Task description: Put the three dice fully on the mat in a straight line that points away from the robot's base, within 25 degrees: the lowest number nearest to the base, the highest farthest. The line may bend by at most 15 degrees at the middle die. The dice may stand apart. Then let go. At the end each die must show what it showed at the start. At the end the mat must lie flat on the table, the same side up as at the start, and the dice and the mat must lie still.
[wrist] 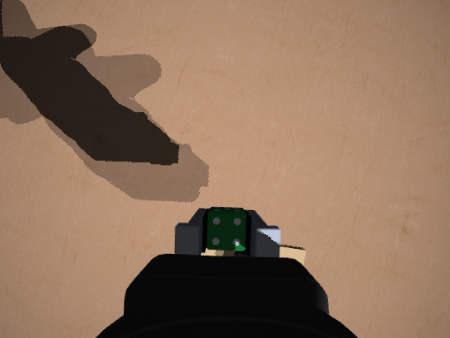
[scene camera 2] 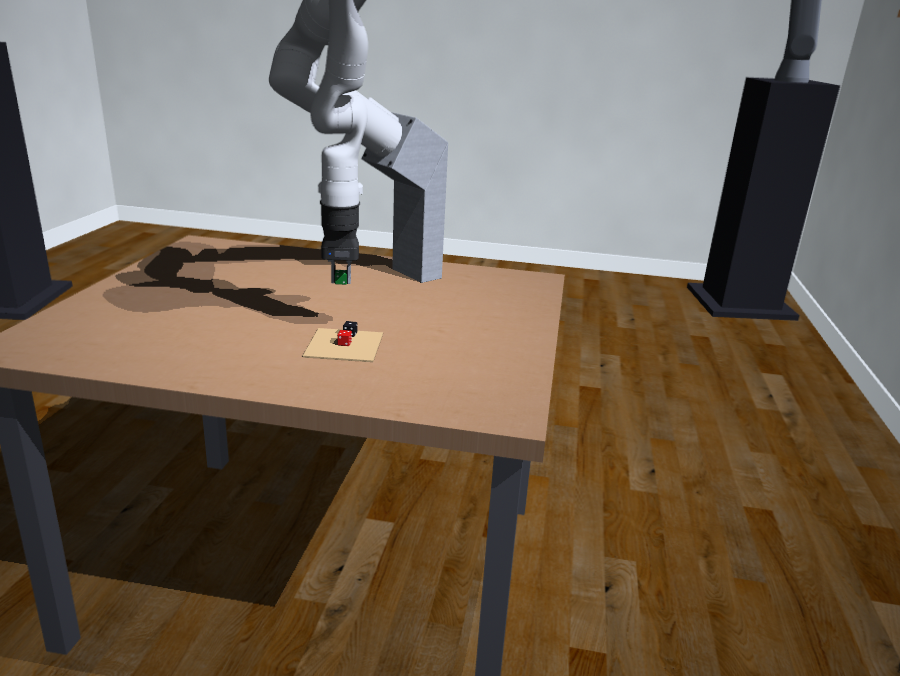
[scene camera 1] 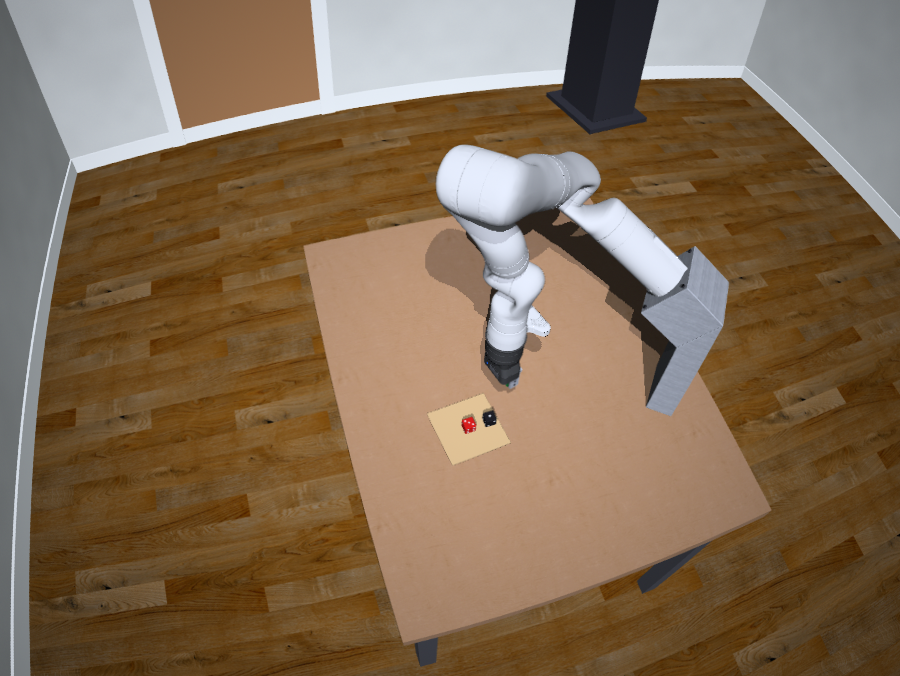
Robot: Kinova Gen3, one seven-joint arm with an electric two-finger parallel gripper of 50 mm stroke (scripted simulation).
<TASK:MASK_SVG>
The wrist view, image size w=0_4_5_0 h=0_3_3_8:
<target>my gripper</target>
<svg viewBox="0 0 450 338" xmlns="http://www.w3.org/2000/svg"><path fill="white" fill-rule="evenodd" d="M96 337L358 338L341 322L329 315L328 296L309 271L296 259L280 257L281 229L278 226L268 226L255 210L245 210L247 214L245 248L247 254L251 254L251 257L201 255L206 252L209 208L199 208L188 223L178 223L175 226L174 254L161 254L150 260L126 289L124 298L125 315L105 328Z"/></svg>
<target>green die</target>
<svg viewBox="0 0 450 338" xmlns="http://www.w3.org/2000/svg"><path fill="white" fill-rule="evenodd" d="M211 207L208 211L206 248L208 250L244 251L246 249L247 217L245 210L237 207Z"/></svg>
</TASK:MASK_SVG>
